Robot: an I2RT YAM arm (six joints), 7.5 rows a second.
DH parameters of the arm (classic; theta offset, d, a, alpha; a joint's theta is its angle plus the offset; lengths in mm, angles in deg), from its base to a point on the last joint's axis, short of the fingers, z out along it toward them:
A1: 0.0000 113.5 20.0 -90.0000
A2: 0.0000 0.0 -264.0 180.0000
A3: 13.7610 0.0 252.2 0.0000
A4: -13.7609 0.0 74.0 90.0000
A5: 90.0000 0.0 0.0 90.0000
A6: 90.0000 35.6 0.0 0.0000
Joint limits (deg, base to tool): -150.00..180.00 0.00..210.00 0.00..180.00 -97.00..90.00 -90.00..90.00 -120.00..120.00
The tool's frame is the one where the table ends.
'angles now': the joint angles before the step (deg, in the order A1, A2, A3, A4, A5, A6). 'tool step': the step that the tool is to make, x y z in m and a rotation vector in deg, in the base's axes. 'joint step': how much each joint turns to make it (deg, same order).
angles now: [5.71, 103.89, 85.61, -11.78, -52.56, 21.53]
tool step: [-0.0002, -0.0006, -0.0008, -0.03, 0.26, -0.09]
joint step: [-0.08, -0.01, -0.11, -0.16, 0.01, 0.00]
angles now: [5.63, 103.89, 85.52, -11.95, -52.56, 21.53]
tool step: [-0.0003, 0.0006, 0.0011, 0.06, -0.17, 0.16]
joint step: [0.08, -0.08, 0.09, 0.00, -0.09, 0.00]
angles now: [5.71, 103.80, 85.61, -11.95, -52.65, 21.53]
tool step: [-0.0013, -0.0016, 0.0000, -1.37, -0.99, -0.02]
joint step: [-0.17, -0.25, 0.01, -1.14, 0.61, -2.18]
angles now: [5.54, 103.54, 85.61, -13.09, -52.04, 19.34]
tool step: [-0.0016, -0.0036, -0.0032, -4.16, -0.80, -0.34]
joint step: [-0.35, 0.09, 0.79, -4.65, 2.29, -5.62]
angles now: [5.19, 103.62, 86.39, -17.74, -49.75, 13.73]
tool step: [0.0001, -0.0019, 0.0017, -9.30, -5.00, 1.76]
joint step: [0.00, 0.79, 3.34, -7.98, 4.57, -12.97]
